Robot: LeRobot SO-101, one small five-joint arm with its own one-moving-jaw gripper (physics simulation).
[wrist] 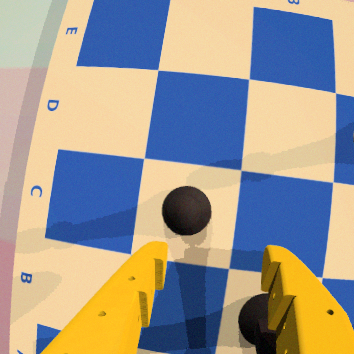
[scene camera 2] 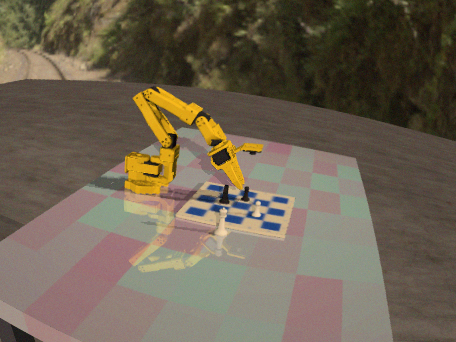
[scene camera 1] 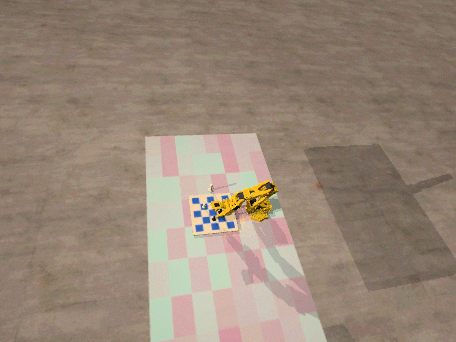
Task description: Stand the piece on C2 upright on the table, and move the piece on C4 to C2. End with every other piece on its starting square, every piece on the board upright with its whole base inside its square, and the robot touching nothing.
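Places are measured from the arm's base along level axes (x up, y ahead, z left), in metres.
Where they show: hand, its tool point: (wrist: pixel 165 259) (scene camera 2: pixel 242 182) (scene camera 1: pixel 217 215); arm's base, origin of its link: (scene camera 2: pixel 153 187) (scene camera 1: pixel 253 212).
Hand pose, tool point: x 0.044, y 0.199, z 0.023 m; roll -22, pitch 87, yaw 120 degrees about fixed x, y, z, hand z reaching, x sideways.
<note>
Things, the pixels of their top centre, and the offset from my tool point.
- black pawn, centre of its top: (wrist: pixel 182 211) (scene camera 2: pixel 247 186) (scene camera 1: pixel 214 216) dx -0.006, dy +0.012, dz -0.002 m
- board, centre of its top: (wrist: pixel 283 224) (scene camera 2: pixel 241 205) (scene camera 1: pixel 212 212) dx -0.038, dy +0.011, dz -0.040 m
- tall white piece, centre of its top: (scene camera 2: pixel 223 207) (scene camera 1: pixel 211 184) dx +0.009, dy +0.001, dz -0.178 m
- taller black piece, centre of its top: (scene camera 2: pixel 226 185) dx +0.002, dy -0.026, dz -0.039 m
- white pawn, centre of its top: (scene camera 2: pixel 258 201) (scene camera 1: pixel 204 203) dx -0.006, dy +0.050, dz -0.077 m
My gripper (wrist: pixel 215 248) (scene camera 2: pixel 242 187) is open, with a V-shaped gap between its jaws and no piece gripped. A black pawn (wrist: pixel 186 210) (scene camera 2: pixel 245 194) (scene camera 1: pixel 214 218) stands upright on C4, just past the tips in the wrist view and nearer the left jaw. C2 on the board (wrist: pixel 44 150) (scene camera 2: pixel 282 232) (scene camera 1: pixel 207 233) does not show in the wrist view. A tall white piece (scene camera 2: pixel 221 223) (scene camera 1: pixel 211 188) stands upright on the table beside the board. Whether the jaws touch the pawn is hard to tell.
A taller black piece (wrist: pixel 252 320) (scene camera 2: pixel 225 194) stands on B3, partly hidden behind the right jaw in the wrist view. A white pawn (scene camera 2: pixel 257 209) (scene camera 1: pixel 204 206) stands on D2. The arm's yellow base (scene camera 2: pixel 142 187) is on the table beyond the board's edge.
</note>
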